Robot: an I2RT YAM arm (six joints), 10 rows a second.
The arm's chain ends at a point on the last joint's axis. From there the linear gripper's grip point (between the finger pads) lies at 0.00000 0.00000 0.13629 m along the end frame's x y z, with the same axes.
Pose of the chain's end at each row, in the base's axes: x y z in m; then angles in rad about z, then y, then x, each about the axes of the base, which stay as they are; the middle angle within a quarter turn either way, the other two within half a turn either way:
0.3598, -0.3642, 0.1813, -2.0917, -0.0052, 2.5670
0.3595, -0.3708, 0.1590, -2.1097, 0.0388, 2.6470
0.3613, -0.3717, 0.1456, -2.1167, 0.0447, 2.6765
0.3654, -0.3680, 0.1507, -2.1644, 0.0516, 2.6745
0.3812, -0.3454, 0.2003, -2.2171, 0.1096, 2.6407
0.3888, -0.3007, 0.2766, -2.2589, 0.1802, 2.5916
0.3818, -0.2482, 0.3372, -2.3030, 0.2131, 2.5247
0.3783, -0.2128, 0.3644, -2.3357, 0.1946, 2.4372
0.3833, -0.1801, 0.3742, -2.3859, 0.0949, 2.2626
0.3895, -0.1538, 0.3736, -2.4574, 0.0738, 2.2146
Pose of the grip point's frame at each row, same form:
0.3591, -0.4383, 0.0669, -2.0917, -0.0052, 2.5670
0.3648, -0.4354, 0.0391, -2.1097, 0.0388, 2.6470
0.3674, -0.4328, 0.0239, -2.1167, 0.0447, 2.6765
0.3724, -0.4293, 0.0292, -2.1644, 0.0516, 2.6745
0.3961, -0.4105, 0.0815, -2.2171, 0.1096, 2.6407
0.4132, -0.3708, 0.1623, -2.2589, 0.1802, 2.5916
0.4106, -0.3253, 0.2285, -2.3030, 0.2131, 2.5247
0.4047, -0.2994, 0.2625, -2.3357, 0.1946, 2.4372
0.3962, -0.2846, 0.2876, -2.3859, 0.0949, 2.2626
0.3995, -0.2625, 0.2920, -2.4574, 0.0738, 2.2146

